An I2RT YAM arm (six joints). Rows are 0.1 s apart.
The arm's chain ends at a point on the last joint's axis. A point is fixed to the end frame.
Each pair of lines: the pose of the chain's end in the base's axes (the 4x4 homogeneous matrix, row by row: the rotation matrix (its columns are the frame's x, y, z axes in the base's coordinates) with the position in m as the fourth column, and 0 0 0 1 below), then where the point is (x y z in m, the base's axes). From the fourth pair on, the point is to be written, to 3 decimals.
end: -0.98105 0.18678 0.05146 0.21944; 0.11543 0.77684 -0.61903 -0.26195; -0.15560 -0.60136 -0.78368 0.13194; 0 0 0 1
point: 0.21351 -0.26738 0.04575
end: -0.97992 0.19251 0.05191 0.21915; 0.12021 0.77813 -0.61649 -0.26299; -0.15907 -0.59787 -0.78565 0.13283; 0 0 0 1
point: 0.21354 -0.26810 0.04660
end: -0.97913 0.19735 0.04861 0.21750; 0.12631 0.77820 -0.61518 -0.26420; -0.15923 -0.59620 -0.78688 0.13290; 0 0 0 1
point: 0.21190 -0.26910 0.04666
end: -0.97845 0.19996 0.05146 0.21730; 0.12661 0.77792 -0.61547 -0.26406; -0.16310 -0.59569 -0.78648 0.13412; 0 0 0 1
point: 0.212 -0.269 0.048
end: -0.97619 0.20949 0.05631 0.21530; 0.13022 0.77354 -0.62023 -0.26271; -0.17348 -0.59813 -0.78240 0.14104; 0 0 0 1
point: 0.211 -0.268 0.055
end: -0.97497 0.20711 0.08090 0.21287; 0.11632 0.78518 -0.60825 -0.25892; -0.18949 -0.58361 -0.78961 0.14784; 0 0 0 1
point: 0.210 -0.263 0.061
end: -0.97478 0.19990 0.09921 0.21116; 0.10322 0.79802 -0.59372 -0.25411; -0.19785 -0.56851 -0.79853 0.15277; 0 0 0 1
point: 0.209 -0.257 0.066
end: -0.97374 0.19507 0.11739 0.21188; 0.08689 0.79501 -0.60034 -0.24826; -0.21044 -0.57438 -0.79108 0.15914; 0 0 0 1
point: 0.211 -0.252 0.073
